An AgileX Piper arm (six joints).
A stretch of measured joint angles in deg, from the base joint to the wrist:
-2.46, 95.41, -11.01, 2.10, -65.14, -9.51
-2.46, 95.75, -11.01, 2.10, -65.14, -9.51
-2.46, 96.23, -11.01, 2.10, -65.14, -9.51
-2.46, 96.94, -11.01, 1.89, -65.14, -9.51
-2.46, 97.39, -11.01, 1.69, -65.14, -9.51
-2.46, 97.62, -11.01, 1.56, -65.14, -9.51
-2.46, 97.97, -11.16, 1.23, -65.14, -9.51
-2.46, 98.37, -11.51, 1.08, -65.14, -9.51
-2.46, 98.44, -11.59, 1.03, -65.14, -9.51
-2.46, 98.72, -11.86, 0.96, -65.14, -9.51
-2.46, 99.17, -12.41, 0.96, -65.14, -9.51
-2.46, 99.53, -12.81, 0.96, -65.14, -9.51
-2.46, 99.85, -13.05, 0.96, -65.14, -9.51
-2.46, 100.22, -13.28, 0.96, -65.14, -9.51
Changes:
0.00, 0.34, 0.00, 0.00, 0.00, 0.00
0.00, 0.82, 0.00, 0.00, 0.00, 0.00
0.00, 1.53, 0.00, -0.21, 0.00, 0.00
0.00, 1.98, 0.00, -0.41, 0.00, 0.00
0.00, 2.21, 0.00, -0.54, 0.00, 0.00
0.00, 2.56, -0.15, -0.87, 0.00, 0.00
0.00, 2.96, -0.50, -1.02, 0.00, 0.00
0.00, 3.03, -0.58, -1.07, 0.00, 0.00
0.00, 3.31, -0.85, -1.14, 0.00, 0.00
0.00, 3.76, -1.40, -1.14, 0.00, 0.00
0.00, 4.12, -1.80, -1.14, 0.00, 0.00
0.00, 4.44, -2.04, -1.14, 0.00, 0.00
0.00, 4.81, -2.27, -1.14, 0.00, 0.00

